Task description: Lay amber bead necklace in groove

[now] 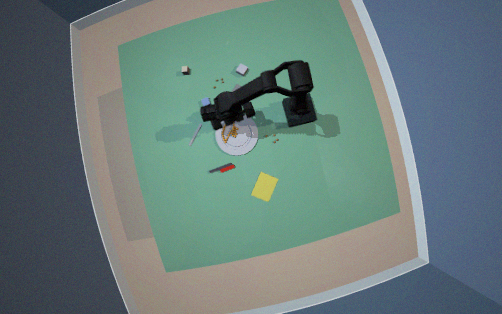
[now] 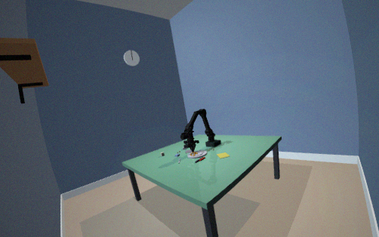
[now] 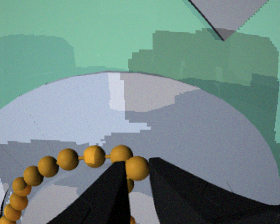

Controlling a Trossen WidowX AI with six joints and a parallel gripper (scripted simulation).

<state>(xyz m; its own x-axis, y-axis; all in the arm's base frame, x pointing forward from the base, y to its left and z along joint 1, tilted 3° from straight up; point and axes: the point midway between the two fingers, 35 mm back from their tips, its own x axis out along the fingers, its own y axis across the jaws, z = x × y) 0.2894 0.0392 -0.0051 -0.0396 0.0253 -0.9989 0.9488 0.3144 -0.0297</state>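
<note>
Right now my gripper tip is 60 mm to the right of the round grey bead board, 10 mm past it and 10 mm above it. From my gripper tip the other things lie so: grey rod 190 mm ahead, 50 mm to the left, 20 mm below; then blue block 140 mm ahead, 100 mm to the right, 10 mm below; then grey plate 120 mm to the right, 20 mm below, 20 mm behind.
</note>
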